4 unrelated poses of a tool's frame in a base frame.
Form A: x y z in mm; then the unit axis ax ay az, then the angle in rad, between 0 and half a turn.
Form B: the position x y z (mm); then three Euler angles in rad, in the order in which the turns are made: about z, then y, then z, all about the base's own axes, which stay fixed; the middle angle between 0 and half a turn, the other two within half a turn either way. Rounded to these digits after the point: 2 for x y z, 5 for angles.
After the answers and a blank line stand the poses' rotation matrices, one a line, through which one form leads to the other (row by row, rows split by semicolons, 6 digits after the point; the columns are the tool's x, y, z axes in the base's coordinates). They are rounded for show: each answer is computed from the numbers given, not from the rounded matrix.
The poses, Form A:
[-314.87 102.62 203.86 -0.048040 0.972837 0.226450 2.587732]
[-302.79 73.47 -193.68 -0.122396 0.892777 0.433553 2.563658]
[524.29 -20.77 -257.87 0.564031 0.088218 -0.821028 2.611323]
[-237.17 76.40 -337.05 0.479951 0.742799 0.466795 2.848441]
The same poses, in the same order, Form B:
[-314.87 102.62 203.86 0.62339 2.42738 0.72207]
[-302.79 73.47 -193.68 0.83348 2.08539 1.10598]
[524.29 -20.77 -257.87 0.16424 1.16698 -2.66705]
[-237.17 76.40 -337.05 1.83813 2.13039 0.69082]

-0.846230 -0.205590 0.491557; 0.032624 0.900836 0.432931; -0.531819 0.382396 -0.755607
-0.810064 -0.437646 0.390208; 0.036050 0.627062 0.778134; -0.585232 0.644406 -0.492184
-0.270098 0.507930 -0.817957; -0.322566 -0.848175 -0.420180; -0.907193 0.150355 0.392931
-0.506460 0.562914 0.653166; 0.832694 0.122623 0.539985; 0.223872 0.817368 -0.530839

